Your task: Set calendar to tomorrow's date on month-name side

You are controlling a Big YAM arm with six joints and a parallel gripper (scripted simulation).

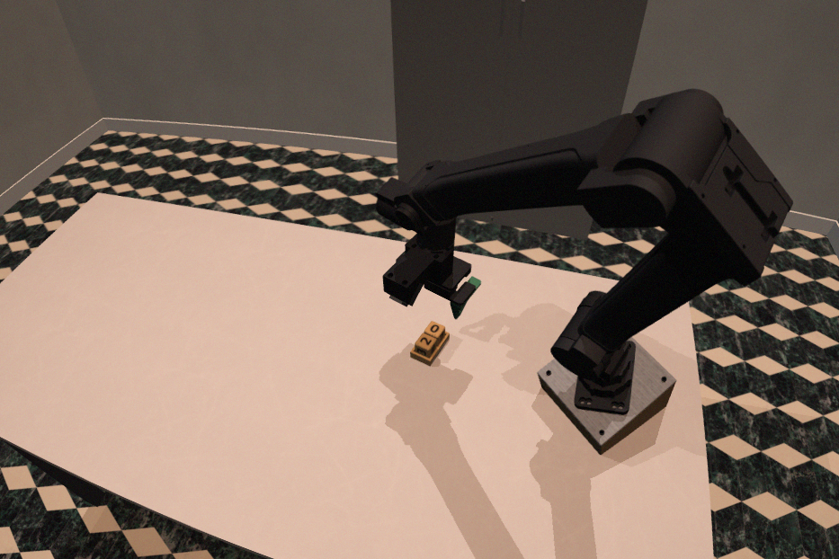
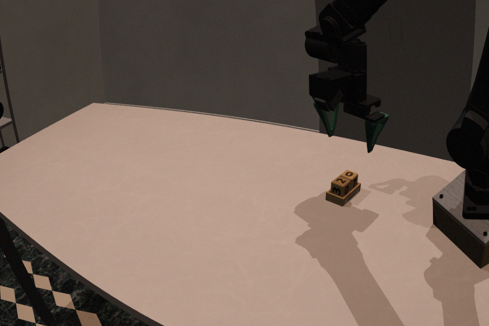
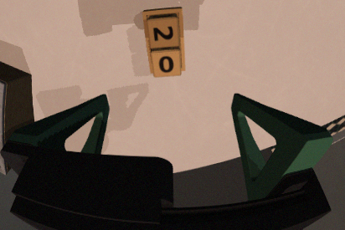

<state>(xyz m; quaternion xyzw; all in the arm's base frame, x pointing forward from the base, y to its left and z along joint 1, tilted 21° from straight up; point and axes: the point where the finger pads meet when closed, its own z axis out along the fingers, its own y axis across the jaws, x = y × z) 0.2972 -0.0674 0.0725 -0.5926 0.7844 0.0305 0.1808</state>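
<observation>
My gripper is now 100 mm above the tray and 20 mm to the right of it.
</observation>
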